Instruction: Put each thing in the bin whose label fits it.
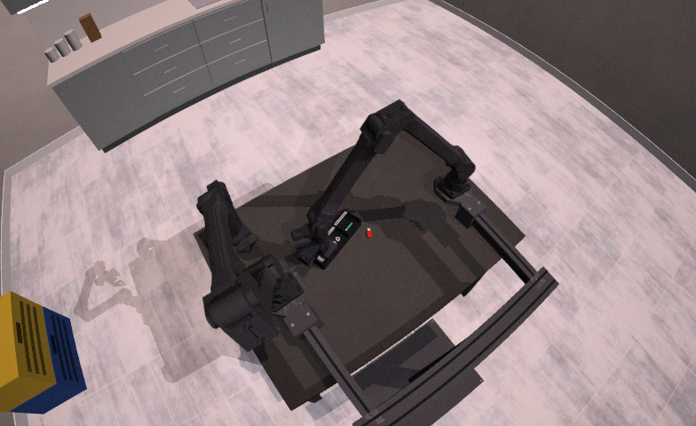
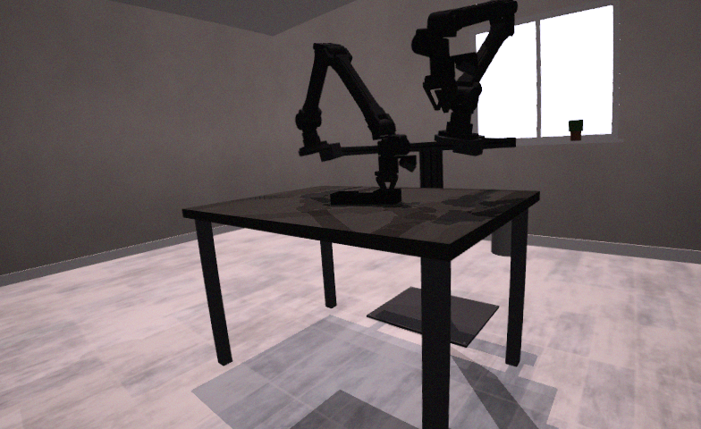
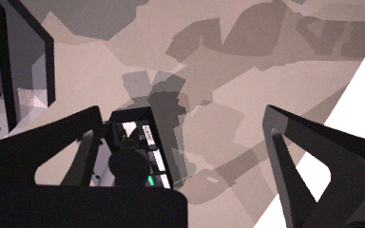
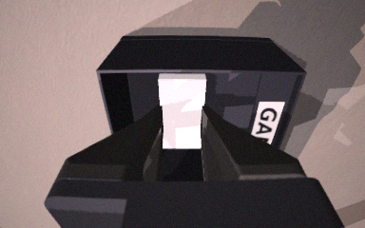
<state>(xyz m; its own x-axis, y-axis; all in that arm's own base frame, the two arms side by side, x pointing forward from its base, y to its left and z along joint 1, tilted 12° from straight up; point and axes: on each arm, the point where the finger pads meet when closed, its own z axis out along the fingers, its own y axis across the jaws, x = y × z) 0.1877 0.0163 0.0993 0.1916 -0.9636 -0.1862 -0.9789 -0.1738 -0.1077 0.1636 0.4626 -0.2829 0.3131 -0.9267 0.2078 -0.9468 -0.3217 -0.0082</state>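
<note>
Now: the white card 10 mm below my right hand. From my right hand the other things lie so: black labelled bin 80 mm to the right, 40 mm ahead; red usb stick 210 mm to the right, 20 mm below, 10 mm behind; green battery 160 mm to the right, 60 mm ahead, 10 mm below.
</note>
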